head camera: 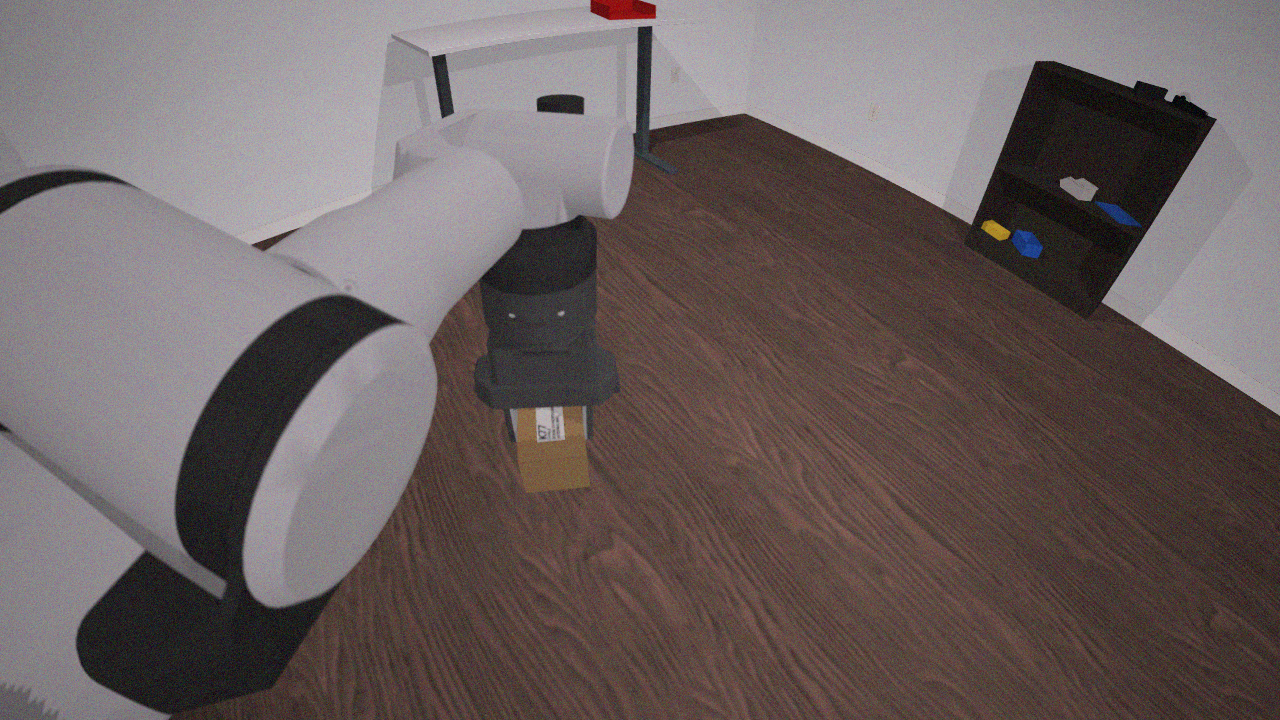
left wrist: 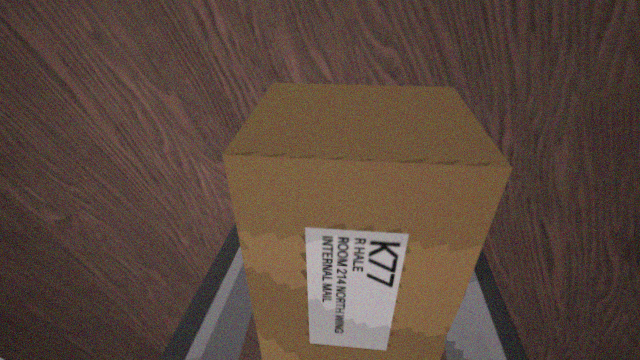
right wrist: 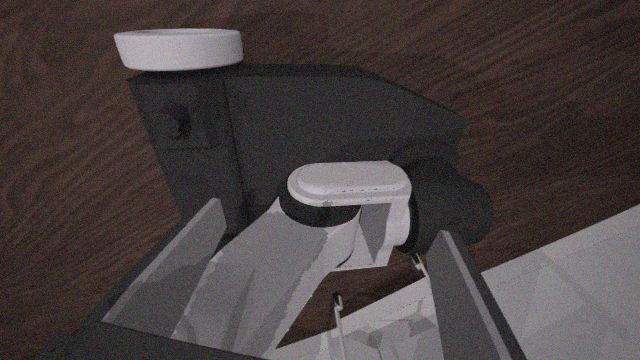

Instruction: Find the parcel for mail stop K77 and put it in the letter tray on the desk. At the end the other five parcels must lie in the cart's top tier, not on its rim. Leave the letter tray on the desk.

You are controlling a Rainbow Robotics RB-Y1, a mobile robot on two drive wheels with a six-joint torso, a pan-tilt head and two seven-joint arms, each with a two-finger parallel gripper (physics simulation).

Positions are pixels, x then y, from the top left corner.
Scene:
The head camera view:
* my left gripper: 551,433
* parcel: 552,455
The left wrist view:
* my left gripper: 353,242
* parcel: 361,210
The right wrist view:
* my right gripper: 325,228

